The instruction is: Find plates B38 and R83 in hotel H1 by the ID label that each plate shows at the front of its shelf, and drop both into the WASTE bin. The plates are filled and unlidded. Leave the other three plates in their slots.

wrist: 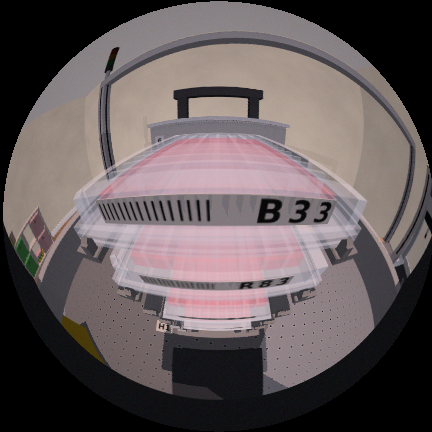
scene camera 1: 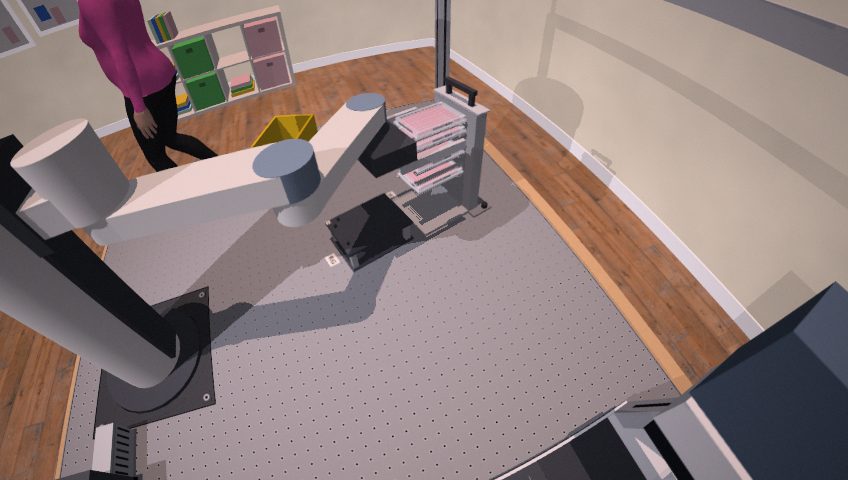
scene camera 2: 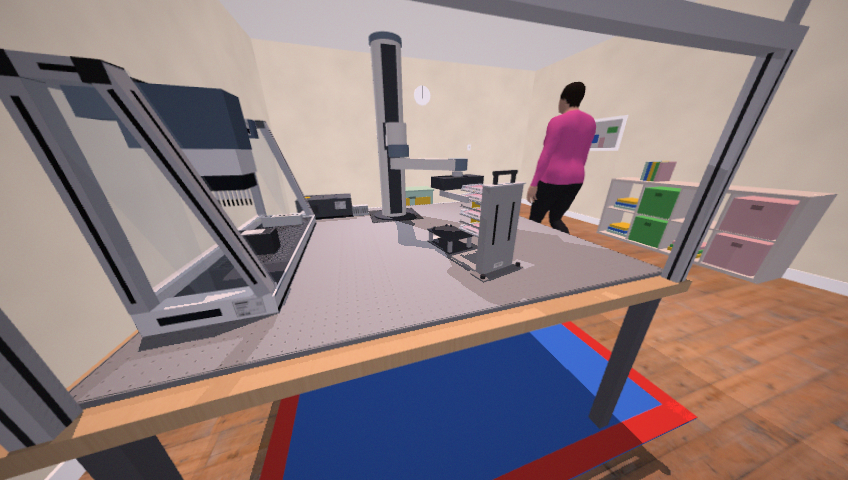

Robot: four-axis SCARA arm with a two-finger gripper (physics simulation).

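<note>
Hotel H1 holds a stack of pink, unlidded plates. The wrist view is close in front of the top plate, B33. Plate R83 lies in the shelf below it. Lower labels are unreadable and no B38 label shows. My gripper is open, with nothing between its fingers, and reaches into the hotel from its front, near the upper shelves. Its fingertips are mostly hidden by plates in the wrist view. The yellow WASTE bin is partly hidden behind the arm; its contents cannot be seen.
The black RG stand is in front of the hotel, below the arm. The hotel has a black top handle. A framed machine stands along one side. A person stands beyond the table.
</note>
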